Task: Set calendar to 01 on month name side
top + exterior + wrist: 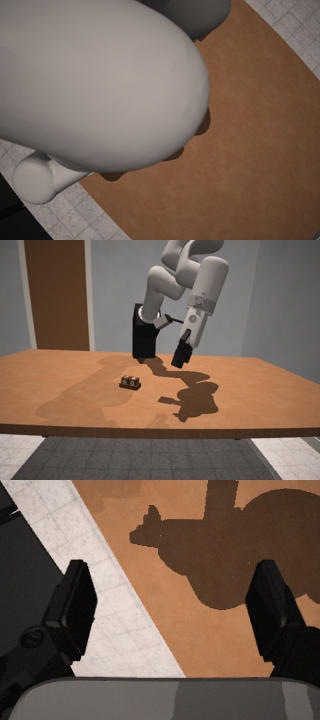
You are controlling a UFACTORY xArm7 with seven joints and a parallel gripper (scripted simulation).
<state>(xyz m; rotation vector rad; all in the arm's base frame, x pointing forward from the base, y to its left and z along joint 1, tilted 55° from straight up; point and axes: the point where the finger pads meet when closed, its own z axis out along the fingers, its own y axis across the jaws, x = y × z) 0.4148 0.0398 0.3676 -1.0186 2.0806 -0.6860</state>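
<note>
The cube lies 17 cm behind my hand, 18 cm to the right of it and 14 cm below it. Round my hand: calendar tray (16 cm behind, 17 cm to the right, 15 cm below).
</note>
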